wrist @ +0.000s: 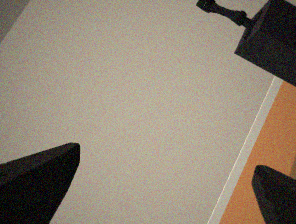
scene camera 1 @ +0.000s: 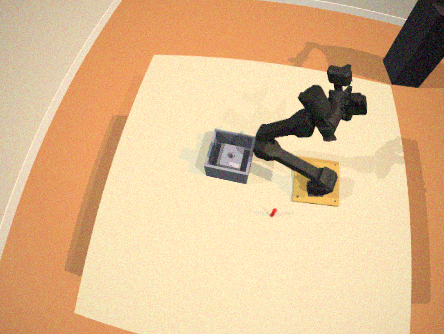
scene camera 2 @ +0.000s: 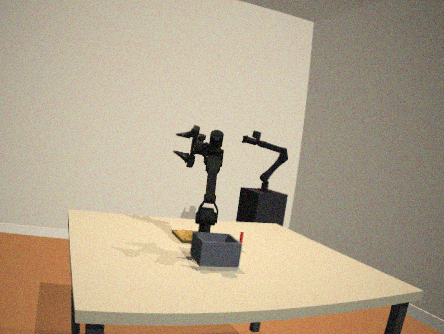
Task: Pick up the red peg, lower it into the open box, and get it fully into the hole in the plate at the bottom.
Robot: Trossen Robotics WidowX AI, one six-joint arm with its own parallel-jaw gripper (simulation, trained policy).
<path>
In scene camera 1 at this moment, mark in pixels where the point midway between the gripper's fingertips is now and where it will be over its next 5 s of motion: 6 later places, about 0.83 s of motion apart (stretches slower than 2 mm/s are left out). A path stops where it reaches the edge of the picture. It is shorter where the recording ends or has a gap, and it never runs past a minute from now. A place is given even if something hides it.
My gripper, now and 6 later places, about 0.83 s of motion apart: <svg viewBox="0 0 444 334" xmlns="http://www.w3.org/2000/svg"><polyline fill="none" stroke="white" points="350,75 405,118 409,199 346,247 286,229 271,214 271,213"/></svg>
</path>
